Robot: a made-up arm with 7 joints.
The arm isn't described. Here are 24 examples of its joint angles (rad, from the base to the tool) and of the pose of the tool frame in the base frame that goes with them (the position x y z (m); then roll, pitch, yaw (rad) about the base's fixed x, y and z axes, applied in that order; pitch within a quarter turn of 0, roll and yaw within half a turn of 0).
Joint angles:
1: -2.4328 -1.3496 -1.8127 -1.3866 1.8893 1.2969 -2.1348
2: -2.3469 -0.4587 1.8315 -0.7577 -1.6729 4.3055 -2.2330
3: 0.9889 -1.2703 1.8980 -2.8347 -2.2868 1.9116 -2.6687
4: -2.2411 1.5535 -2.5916 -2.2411 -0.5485 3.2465 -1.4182
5: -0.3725 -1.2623 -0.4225 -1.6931 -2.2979 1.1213 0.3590
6: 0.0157 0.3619 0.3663 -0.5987 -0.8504 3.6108 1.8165
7: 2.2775 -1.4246 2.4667 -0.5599 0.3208 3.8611 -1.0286
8: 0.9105 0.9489 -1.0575 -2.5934 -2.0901 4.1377 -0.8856
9: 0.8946 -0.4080 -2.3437 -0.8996 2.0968 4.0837 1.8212
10: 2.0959 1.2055 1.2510 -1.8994 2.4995 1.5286 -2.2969
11: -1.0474 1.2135 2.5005 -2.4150 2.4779 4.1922 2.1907
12: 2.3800 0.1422 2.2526 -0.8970 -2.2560 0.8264 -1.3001
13: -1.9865 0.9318 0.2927 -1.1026 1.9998 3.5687 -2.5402
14: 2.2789 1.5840 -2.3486 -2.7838 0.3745 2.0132 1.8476
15: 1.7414 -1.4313 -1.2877 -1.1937 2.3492 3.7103 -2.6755
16: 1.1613 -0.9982 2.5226 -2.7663 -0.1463 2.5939 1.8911
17: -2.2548 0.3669 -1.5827 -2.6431 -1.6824 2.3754 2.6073
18: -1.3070 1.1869 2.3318 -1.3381 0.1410 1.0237 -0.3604
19: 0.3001 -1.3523 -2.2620 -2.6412 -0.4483 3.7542 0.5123
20: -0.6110 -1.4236 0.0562 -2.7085 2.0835 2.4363 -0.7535
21: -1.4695 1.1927 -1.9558 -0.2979 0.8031 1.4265 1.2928
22: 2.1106 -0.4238 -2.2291 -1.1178 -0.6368 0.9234 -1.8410
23: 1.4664 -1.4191 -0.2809 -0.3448 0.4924 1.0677 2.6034
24: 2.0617 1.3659 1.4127 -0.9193 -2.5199 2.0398 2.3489
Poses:
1: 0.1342 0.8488 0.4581 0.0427 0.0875 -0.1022
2: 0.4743 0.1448 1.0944 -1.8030 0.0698 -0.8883
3: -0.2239 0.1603 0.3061 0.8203 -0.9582 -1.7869
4: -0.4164 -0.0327 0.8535 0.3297 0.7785 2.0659
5: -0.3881 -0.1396 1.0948 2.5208 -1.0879 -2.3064
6: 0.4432 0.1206 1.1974 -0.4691 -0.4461 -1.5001
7: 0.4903 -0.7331 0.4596 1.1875 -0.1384 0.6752
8: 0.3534 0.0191 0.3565 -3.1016 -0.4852 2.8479
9: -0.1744 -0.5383 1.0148 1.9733 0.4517 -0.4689
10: -0.7002 0.0635 0.3839 -0.7161 0.1825 1.3612
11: 0.2495 0.0475 0.7598 2.4596 -0.3695 2.7635
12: -0.1637 -0.2899 1.3219 1.7845 0.4122 -2.5327
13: -0.2754 -0.7566 0.5153 2.5896 -0.7586 -1.3888
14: 0.1989 0.1570 0.6972 -2.3388 -0.2453 -2.5090
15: 0.5240 -0.5457 0.5911 -1.6957 -0.3911 -1.3267
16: -0.2869 -0.1016 0.1708 2.1016 -0.7165 2.3266
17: -0.3385 0.1973 0.4394 2.8644 -1.2455 1.6170
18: 0.4998 -0.3086 1.0245 -2.3693 -0.8523 1.2787
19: -0.0952 -0.3680 0.2383 -2.0420 0.2350 -2.5190
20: 0.0178 -0.0550 0.7649 -0.9779 -0.5107 -1.7452
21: -0.0312 -0.9095 0.8318 -2.8442 -0.9908 2.7064
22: 0.6358 -0.3194 0.9550 -2.6194 0.1668 1.5375
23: -0.0656 -0.9256 0.7483 -0.8014 0.6804 0.7343
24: -0.7695 0.5108 0.5496 -1.9607 -0.5852 0.5435
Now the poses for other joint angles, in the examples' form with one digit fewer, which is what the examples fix.
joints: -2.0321 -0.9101 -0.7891 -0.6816 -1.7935 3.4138 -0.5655
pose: 0.102 0.517 1.135 0.244 -0.224 -1.836
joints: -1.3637 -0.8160 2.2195 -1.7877 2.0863 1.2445 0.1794
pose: 0.341 0.665 0.447 -1.609 0.845 0.910
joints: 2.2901 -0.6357 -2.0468 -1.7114 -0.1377 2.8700 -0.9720
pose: 0.724 -0.063 0.724 2.625 -0.826 1.218
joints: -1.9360 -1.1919 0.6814 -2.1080 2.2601 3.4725 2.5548
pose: 0.261 0.005 0.891 1.106 0.406 -0.282
